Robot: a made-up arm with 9 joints.
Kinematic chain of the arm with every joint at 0, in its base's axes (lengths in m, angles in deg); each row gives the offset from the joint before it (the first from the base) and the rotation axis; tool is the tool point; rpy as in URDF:
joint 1: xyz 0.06 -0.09 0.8 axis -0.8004 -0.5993 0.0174
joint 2: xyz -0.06 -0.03 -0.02 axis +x
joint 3: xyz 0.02 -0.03 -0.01 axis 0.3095 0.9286 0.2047
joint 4: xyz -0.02 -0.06 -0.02 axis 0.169 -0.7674 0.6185
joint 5: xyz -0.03 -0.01 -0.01 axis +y
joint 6: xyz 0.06 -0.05 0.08 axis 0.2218 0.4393 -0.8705
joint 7: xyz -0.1 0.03 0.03 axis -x
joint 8: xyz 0 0.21 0.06 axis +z
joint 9: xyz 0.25 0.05 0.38 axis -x
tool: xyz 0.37 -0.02 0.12 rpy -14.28 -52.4 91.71
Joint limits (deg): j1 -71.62..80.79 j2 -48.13..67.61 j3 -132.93..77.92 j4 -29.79..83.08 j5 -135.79..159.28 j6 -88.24..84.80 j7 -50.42..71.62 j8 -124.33..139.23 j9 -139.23..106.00
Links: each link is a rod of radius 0.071 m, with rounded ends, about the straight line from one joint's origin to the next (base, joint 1, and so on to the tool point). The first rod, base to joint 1, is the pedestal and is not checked.
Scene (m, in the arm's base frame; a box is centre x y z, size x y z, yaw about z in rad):
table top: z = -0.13
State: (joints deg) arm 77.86 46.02 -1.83 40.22 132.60 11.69 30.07 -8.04 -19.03
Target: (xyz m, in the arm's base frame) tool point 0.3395 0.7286 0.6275
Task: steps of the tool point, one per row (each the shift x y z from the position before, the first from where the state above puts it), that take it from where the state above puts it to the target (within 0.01 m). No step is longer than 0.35 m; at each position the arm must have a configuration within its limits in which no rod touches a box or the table.
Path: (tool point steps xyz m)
1: -0.0992 0.2649 -0.0089
2: -0.1225 0.2609 0.1264
3: -0.1213 0.1854 0.2680

